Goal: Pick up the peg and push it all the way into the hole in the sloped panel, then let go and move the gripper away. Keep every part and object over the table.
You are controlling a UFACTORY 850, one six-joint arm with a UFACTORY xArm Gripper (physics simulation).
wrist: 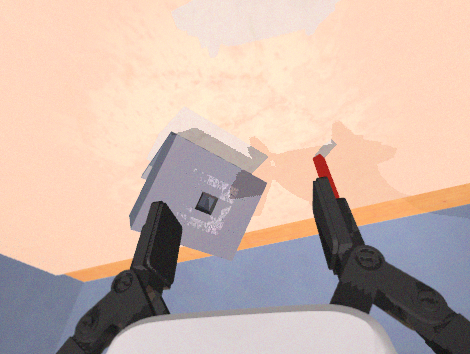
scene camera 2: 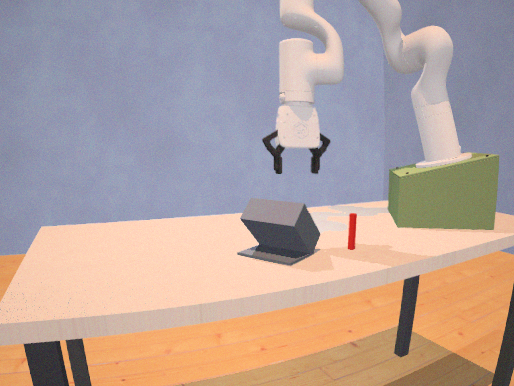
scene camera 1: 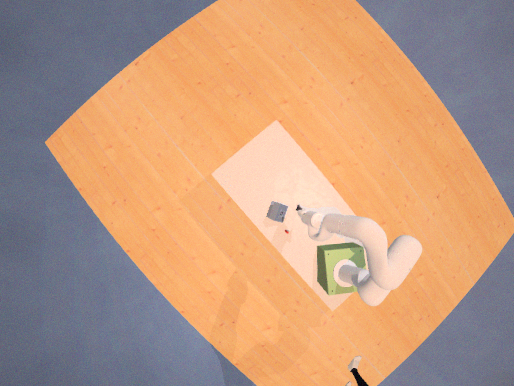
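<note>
The red peg [scene camera 1: 287,231] [scene camera 2: 352,231] [wrist: 325,173] stands upright on the table, apart from the panel block; in the wrist view one finger hides part of it. The grey block with the sloped panel [scene camera 1: 277,212] [scene camera 2: 285,222] [wrist: 185,175] stands on a flat base beside the peg. Its square hole [wrist: 207,203] shows in the wrist view; the face with the hole is hidden in scene camera 2. My gripper [scene camera 1: 299,208] [scene camera 2: 297,166] [wrist: 240,204] is open and empty. It hangs above the table, higher than the block and the peg.
The green pedestal [scene camera 1: 327,280] [scene camera 2: 445,200] carries the arm's base on the table [scene camera 1: 260,155] [scene camera 2: 125,270]. The table's edge runs near the peg and the block. A person's leg [scene camera 1: 357,374] shows at the bottom of scene camera 1, off the table.
</note>
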